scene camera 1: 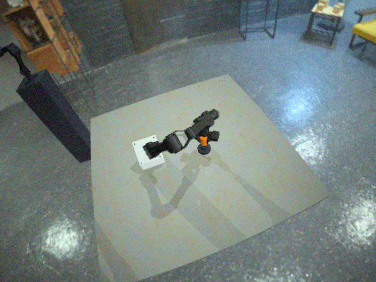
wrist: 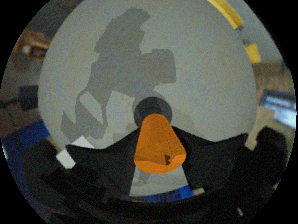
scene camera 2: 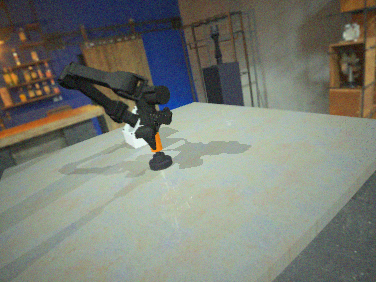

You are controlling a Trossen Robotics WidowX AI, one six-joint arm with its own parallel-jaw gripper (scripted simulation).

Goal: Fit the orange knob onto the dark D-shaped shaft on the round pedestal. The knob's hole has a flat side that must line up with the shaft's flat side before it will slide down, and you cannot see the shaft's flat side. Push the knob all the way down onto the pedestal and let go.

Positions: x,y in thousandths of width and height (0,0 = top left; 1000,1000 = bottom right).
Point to an orange knob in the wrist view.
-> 532,672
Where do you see a dark round pedestal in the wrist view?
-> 512,467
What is my gripper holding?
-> An orange knob.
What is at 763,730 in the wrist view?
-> My gripper.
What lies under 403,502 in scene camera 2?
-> My gripper.
